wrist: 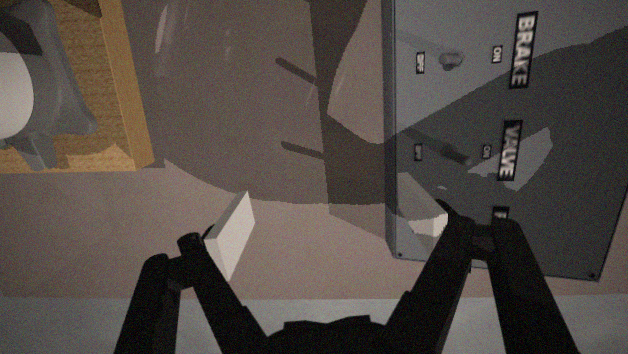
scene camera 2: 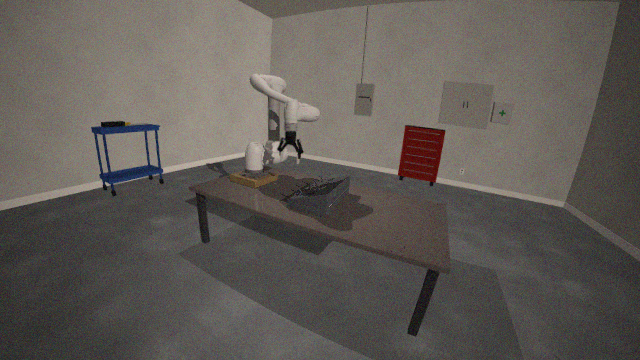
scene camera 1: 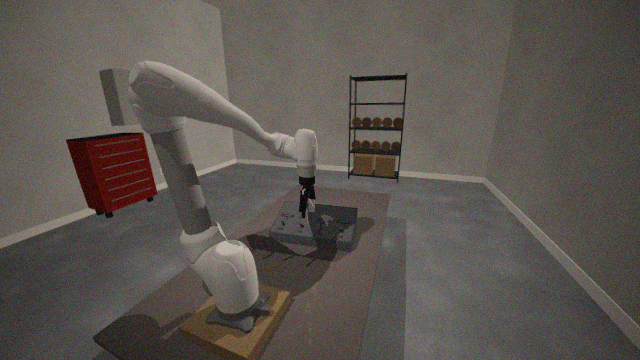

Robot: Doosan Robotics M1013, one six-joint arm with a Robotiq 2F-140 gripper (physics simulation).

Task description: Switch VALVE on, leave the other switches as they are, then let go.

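Where they show: gripper, between the fingertips: (wrist: 323, 199) (scene camera 2: 289, 162) (scene camera 1: 308, 217); arm's base, origin of its link: (wrist: 19, 79) (scene camera 2: 254, 174) (scene camera 1: 239, 308).
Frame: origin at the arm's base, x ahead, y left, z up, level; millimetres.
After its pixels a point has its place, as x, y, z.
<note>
The grey switch panel (scene camera 1: 347, 245) @[515, -352, -13] (scene camera 2: 336, 197) @[787, -204, 15] (wrist: 565, 225) @[731, -296, 79] is a sloped box on the table. In the wrist view the VALVE switch (wrist: 456, 154) @[590, -182, 60] is a dark, shadowed lever whose tip leans towards its ON label (wrist: 486, 151) @[637, -189, 46], away from its OFF label (wrist: 418, 152) @[556, -186, 18]. The BRAKE switch (wrist: 450, 60) @[577, -69, 67] stands above it in that view; its lean is hard to tell. The PUMP label (wrist: 500, 212) @[658, -279, 54] is partly covered by a finger, and the PUMP lever is hidden. My gripper (scene camera 1: 306, 210) @[417, -162, 191] (scene camera 2: 291, 152) @[417, -162, 191] (wrist: 323, 199) @[417, -162, 191] is wide open and empty, above the panel's robot-side edge, apart from the VALVE lever.
The panel and the arm's wooden base (scene camera 1: 282, 299) @[77, -143, 0] (scene camera 2: 254, 181) @[113, -155, -3] (wrist: 127, 100) @[135, -52, -20] stand on the brown table (scene camera 1: 335, 305) @[141, -345, -54] (scene camera 2: 390, 225) @[1157, -311, -54] (wrist: 300, 255) @[346, -387, -54]. A red tool cabinet (scene camera 1: 125, 172) (scene camera 2: 422, 155), a blue cart (scene camera 2: 127, 129) and a shelf rack (scene camera 1: 378, 77) stand away from it.
</note>
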